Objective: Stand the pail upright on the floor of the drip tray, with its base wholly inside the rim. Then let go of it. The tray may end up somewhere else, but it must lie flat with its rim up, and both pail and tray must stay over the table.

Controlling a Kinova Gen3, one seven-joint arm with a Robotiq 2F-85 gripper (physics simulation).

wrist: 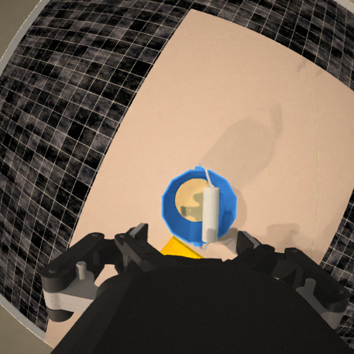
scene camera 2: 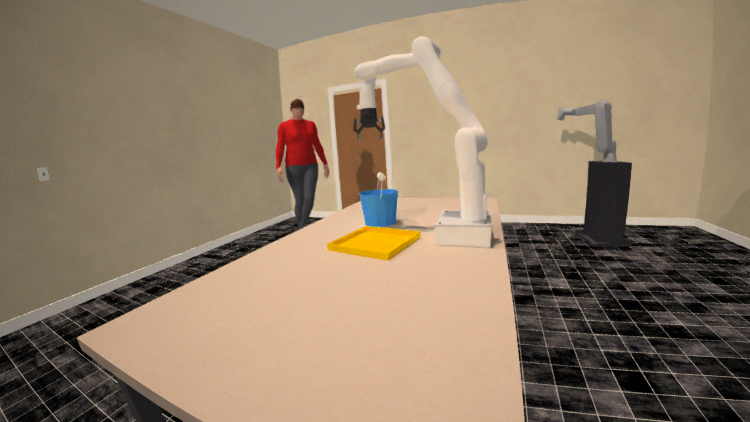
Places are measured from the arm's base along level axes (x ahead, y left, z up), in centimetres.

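Where they show: gripper, fingertip midpoint: (scene camera 2: 370,140); arm's base, origin of the base link: (scene camera 2: 473,217).
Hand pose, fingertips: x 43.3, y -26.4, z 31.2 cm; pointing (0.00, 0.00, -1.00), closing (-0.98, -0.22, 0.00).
Observation:
Things, the pixels of their top centre, and the offset from my fingertips. Level surfaces: height alone.
- blue pail, middle of its top: (scene camera 2: 377,173) dx -2.5, dy +0.9, dz -15.5 cm
- white grip, middle of its top: (scene camera 2: 380,173) dx -4.2, dy +0.4, dz -15.5 cm
- yellow drip tray, middle of its top: (scene camera 2: 375,237) dx -6.5, dy +31.7, dz -37.0 cm
- table, its level: dz -39.5 cm
The blue pail (scene camera 2: 378,208) (wrist: 186,231) stands upright on the table, behind the tray in the scene view. Its handle stands up, with a white grip (scene camera 2: 381,176) (wrist: 210,212) that crosses the right part of the pail's mouth in the wrist view. The yellow drip tray (scene camera 2: 359,252) (wrist: 181,250) lies flat, rim up, close to the pail; in the wrist view a corner of it shows and my gripper hides the rest. My gripper (scene camera 2: 370,136) (wrist: 192,237) is open and empty, pointing down, well above the pail and its handle.
My arm's white base (scene camera 2: 463,233) stands on the table (scene camera 2: 314,314) (wrist: 145,160), right of the tray and pail in the scene view. A person in a red top (scene camera 2: 298,142) stands beyond the table's left edge. Another arm on a dark pedestal (scene camera 2: 608,199) stands off to the right.

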